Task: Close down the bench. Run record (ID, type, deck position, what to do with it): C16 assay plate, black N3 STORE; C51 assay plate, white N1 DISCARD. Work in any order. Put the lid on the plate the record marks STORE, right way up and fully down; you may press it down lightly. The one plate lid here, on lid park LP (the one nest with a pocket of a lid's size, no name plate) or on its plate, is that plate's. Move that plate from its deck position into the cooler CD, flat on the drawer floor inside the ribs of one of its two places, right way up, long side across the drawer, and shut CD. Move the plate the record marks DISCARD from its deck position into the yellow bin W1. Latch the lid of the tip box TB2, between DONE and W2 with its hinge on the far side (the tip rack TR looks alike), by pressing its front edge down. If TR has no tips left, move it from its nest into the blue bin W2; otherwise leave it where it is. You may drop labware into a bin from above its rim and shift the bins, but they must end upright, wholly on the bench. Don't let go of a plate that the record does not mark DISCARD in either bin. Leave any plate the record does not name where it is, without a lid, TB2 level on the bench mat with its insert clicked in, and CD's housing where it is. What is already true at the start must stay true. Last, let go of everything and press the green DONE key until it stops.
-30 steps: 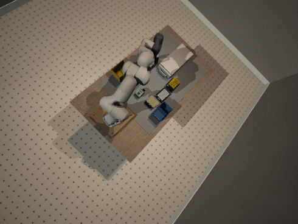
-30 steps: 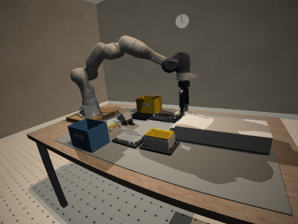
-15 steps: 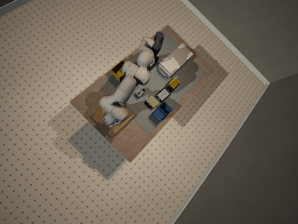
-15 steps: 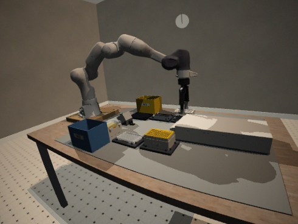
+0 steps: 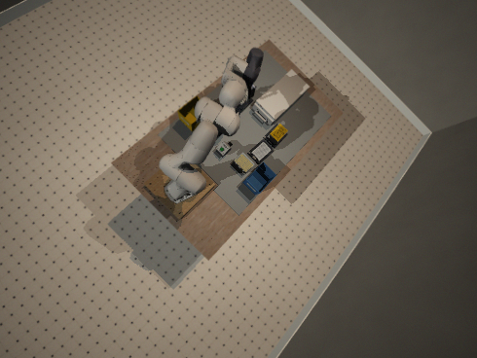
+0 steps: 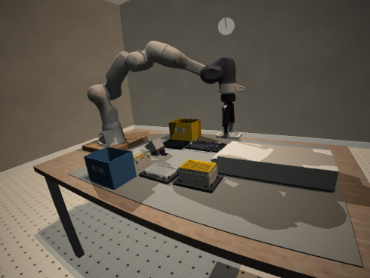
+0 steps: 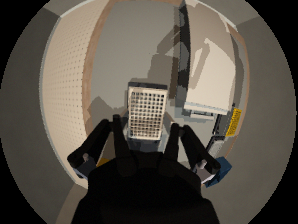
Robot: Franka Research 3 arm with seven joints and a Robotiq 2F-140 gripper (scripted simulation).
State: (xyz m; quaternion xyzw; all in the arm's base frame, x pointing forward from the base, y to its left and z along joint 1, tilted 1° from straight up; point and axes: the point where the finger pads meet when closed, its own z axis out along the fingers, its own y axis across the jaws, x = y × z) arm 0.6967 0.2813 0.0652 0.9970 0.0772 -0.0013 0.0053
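My gripper is now 370 mm past the yellow bin W1, 80 mm to the right of it and 70 mm above it. Also, from my hand: white assay plate 20 mm below; cooler drawer 170 mm to the right, 170 mm ahead, 80 mm below; grey plate lid 180 mm to the right, 140 mm ahead, 80 mm below.
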